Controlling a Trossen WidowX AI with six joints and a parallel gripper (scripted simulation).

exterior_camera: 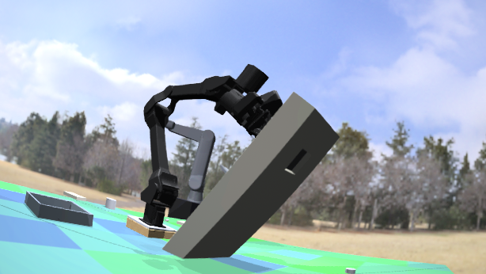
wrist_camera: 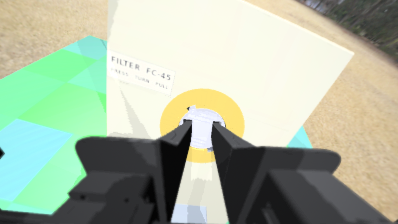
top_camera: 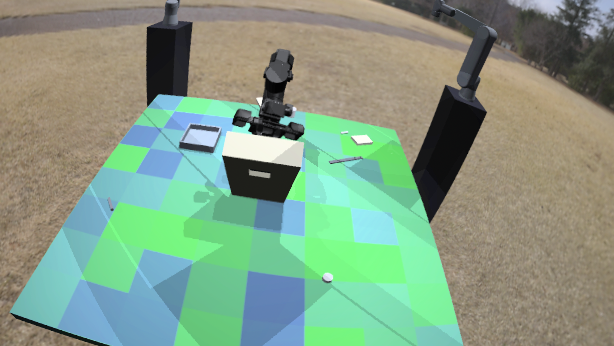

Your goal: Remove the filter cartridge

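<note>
Right now the filter cartridge is 1 cm ahead of my gripper tip and 1 cm below it. Round my gripper tip: tray (38 cm behind, 34 cm to the right, 27 cm below).
</note>
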